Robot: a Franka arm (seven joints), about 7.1 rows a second.
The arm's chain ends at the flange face. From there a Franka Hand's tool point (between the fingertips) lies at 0.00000 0.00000 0.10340 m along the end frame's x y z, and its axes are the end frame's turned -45 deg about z.
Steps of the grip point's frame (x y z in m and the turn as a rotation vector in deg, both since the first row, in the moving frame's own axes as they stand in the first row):
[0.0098 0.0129 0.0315 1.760 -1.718 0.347]
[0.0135 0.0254 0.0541 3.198 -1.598 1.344]
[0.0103 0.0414 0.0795 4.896 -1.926 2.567]
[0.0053 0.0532 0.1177 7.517 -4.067 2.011]
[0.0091 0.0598 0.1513 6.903 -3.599 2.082]
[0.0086 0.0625 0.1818 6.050 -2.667 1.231]
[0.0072 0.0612 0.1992 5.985 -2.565 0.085]
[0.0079 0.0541 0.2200 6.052 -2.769 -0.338]
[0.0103 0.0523 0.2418 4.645 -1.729 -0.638]
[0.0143 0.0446 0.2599 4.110 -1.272 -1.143]
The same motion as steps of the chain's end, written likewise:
[0.0205 0.0023 0.0316 0.030 -2.459 0.347]
[0.0336 0.0105 0.0543 1.131 -3.391 1.344]
[0.0452 0.0260 0.0799 2.100 -4.824 2.567]
[0.0560 0.0385 0.1188 2.440 -8.191 2.011]
[0.0620 0.0403 0.1523 2.336 -7.426 2.082]
[0.0613 0.0425 0.1825 2.392 -6.164 1.231]
[0.0593 0.0425 0.1999 2.418 -6.046 0.085]
[0.0551 0.0368 0.2207 2.321 -6.237 -0.338]
[0.0524 0.0334 0.2422 2.062 -4.507 -0.638]
[0.0485 0.0250 0.2602 2.007 -3.806 -1.143]

